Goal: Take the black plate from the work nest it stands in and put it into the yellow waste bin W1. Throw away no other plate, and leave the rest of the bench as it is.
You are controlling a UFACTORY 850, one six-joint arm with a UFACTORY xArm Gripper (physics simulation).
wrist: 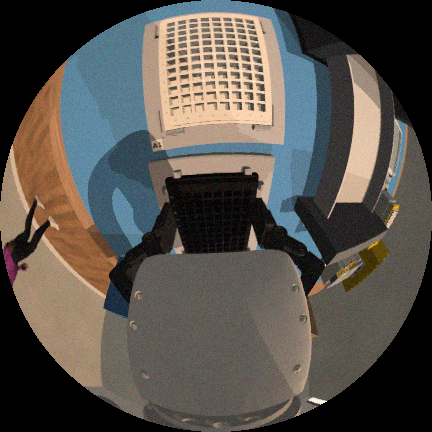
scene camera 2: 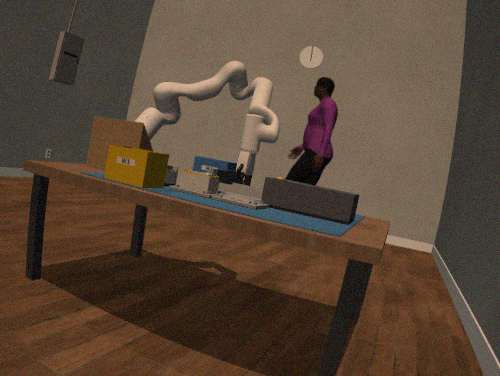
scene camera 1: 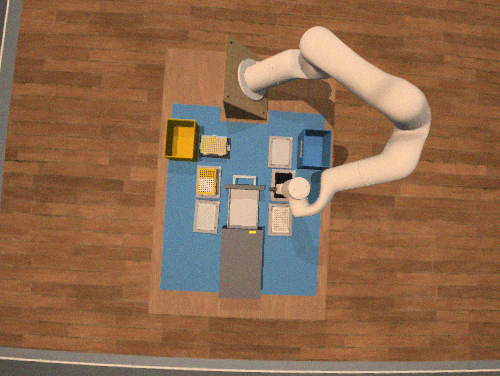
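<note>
The black plate (scene camera 1: pixel 284 177) (wrist: pixel 212 215) stands flat in its grey work nest (scene camera 1: pixel 273 177) (wrist: pixel 220 164). The nest is the middle one of three on the blue bin's side. My gripper (scene camera 1: pixel 283 188) (scene camera 2: pixel 243 179) (wrist: pixel 213 210) is down over this nest. In the wrist view its black fingers stand at the two long sides of the plate, against its edges, and it is shut on the plate. The gripper's housing hides the near end of the plate. The yellow waste bin W1 (scene camera 1: pixel 169 142) (scene camera 2: pixel 126 170) (wrist: pixel 372 255) stands open at the bench's far left corner in the top view.
A white plate (scene camera 1: pixel 280 219) (wrist: pixel 217 70) sits in the neighbouring nest, labelled A1. A blue bin (scene camera 1: pixel 328 150) (scene camera 2: pixel 215 162) stands near the arm. A grey drawer unit (scene camera 1: pixel 241 265) (scene camera 2: pixel 307 200) has its drawer (scene camera 1: pixel 243 207) pulled out between the nest rows. A yellow-and-white plate (scene camera 1: pixel 207 181) sits opposite.
</note>
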